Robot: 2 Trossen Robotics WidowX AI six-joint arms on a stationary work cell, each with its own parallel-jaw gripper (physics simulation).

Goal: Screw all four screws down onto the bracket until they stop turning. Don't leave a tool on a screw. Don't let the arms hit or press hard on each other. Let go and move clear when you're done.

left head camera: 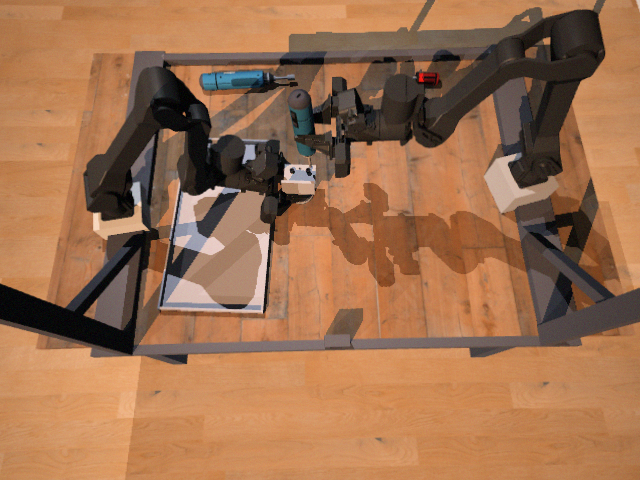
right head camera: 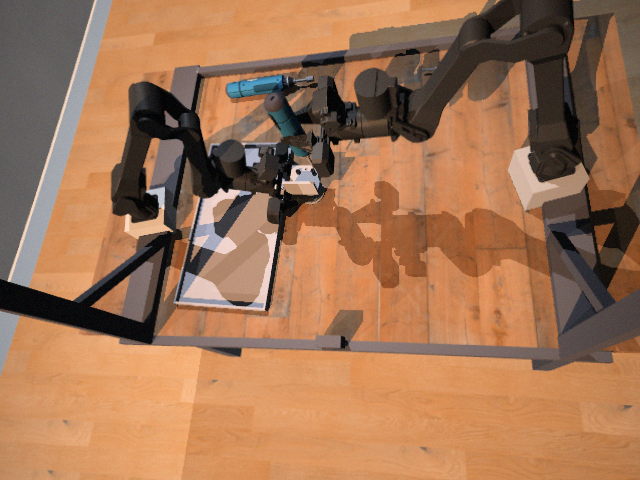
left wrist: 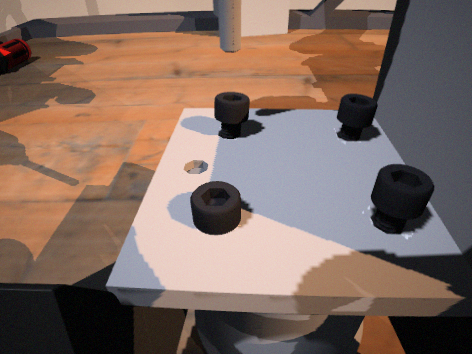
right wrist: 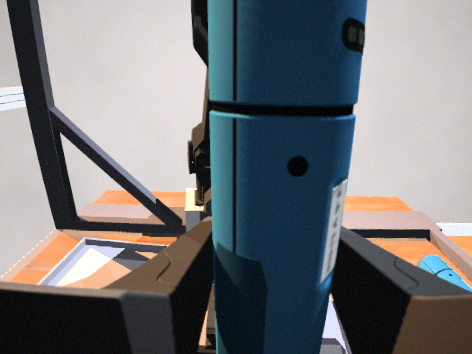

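Where they show: left gripper, between the fingertips: (left wrist: 278, 226); right gripper, between the fingertips: (left head camera: 294, 128) (right head camera: 281, 130) (right wrist: 268, 228); left arm's base, origin of its link: (left head camera: 117, 205) (right head camera: 145, 209); right arm's base, origin of its link: (left head camera: 527, 172) (right head camera: 550, 164).
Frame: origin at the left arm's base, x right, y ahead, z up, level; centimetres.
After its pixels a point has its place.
My left gripper (left head camera: 282, 181) (right head camera: 283, 181) is shut on the white bracket (left head camera: 298, 188) {x 4.5, y 39.2, z 2.9 cm} (right head camera: 301, 188) {x 4.6, y 39.4, z 3.2 cm} (left wrist: 290, 170) {x 1.0, y 39.8, z 0.9 cm}, its flat plate facing up. In the left wrist view, the near-left screw (left wrist: 216, 209) {x -1.0, y 38.1, z 1.5 cm} has its head down at the plate with no thread showing. The far-left screw (left wrist: 231, 107) {x -0.2, y 41.6, z 2.0 cm}, far-right screw (left wrist: 357, 111) {x 3.0, y 40.8, z 1.9 cm} and near-right screw (left wrist: 402, 192) {x 2.2, y 37.5, z 2.0 cm} stand raised with thread showing. My right gripper (left head camera: 309, 128) {x -0.3, y 39.9, z 17.7 cm} (right wrist: 268, 228) {x -0.3, y 39.9, z 17.7 cm} is shut on the blue electric screwdriver (left head camera: 301, 119) {x 2.0, y 41.1, z 23.3 cm} (right head camera: 282, 117) {x 2.0, y 41.8, z 24.1 cm} (right wrist: 285, 150) {x 0.5, y 43.4, z 21.9 cm}, held upright. Its bit (left wrist: 230, 27) {x -0.1, y 42.3, z 3.8 cm} is clear of all the screws, beyond the far-left one.
A second blue electric tool (left head camera: 232, 80) {x -30.8, y 28.2, z -2.1 cm} (right head camera: 255, 86) {x -30.8, y 28.6, z -2.0 cm} lies at the back left. A red screwdriver (left head camera: 428, 78) {x -23.1, y 76.9, z -3.1 cm} (left wrist: 15, 52) {x -22.6, y 76.4, z -3.8 cm} lies at the back right. The white tray (left head camera: 211, 310) {x 25.7, y 16.8, z -4.1 cm} (right head camera: 222, 306) {x 25.8, y 17.6, z -4.2 cm} lies under the left arm. The two grippers are close together.
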